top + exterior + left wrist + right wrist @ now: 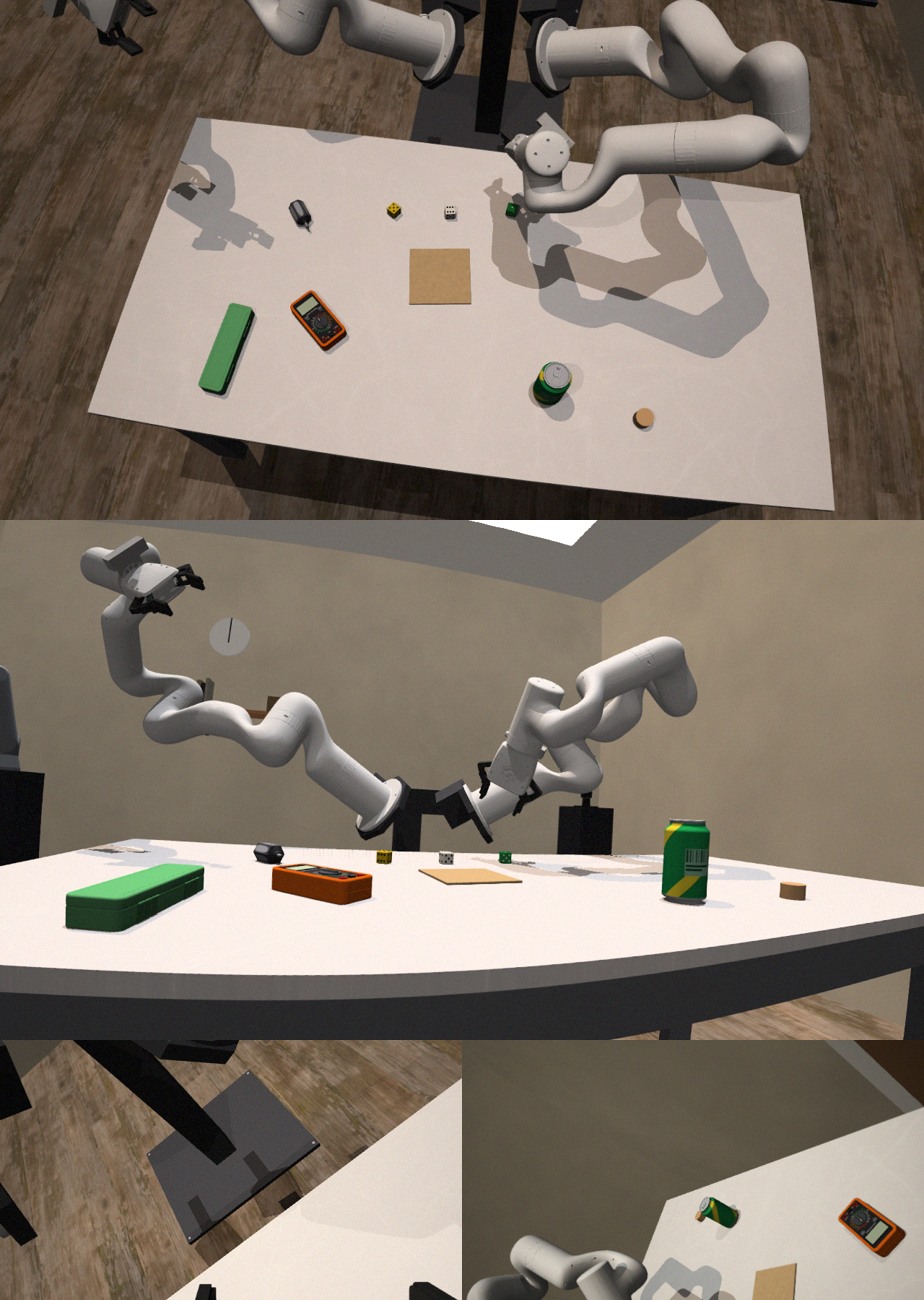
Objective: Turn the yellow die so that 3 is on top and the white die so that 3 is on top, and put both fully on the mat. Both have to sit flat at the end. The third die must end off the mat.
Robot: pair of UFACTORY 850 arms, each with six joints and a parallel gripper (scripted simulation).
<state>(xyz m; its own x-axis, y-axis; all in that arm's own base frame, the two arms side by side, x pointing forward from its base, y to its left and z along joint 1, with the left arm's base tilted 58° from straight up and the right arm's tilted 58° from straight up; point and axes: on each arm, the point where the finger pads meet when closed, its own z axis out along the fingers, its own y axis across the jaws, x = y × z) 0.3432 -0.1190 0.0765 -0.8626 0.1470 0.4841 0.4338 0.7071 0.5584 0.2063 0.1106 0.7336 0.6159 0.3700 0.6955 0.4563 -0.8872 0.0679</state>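
The white die lies 16 cm to the right of my left hand, 13 cm below it and 9 cm ahead of it. Round my left hand: green die: 13 cm below, 7 cm ahead, 1 cm to the right; tan mat: 25 cm ahead, 17 cm to the right, 14 cm below; yellow die: 30 cm to the right, 13 cm below, 9 cm ahead.
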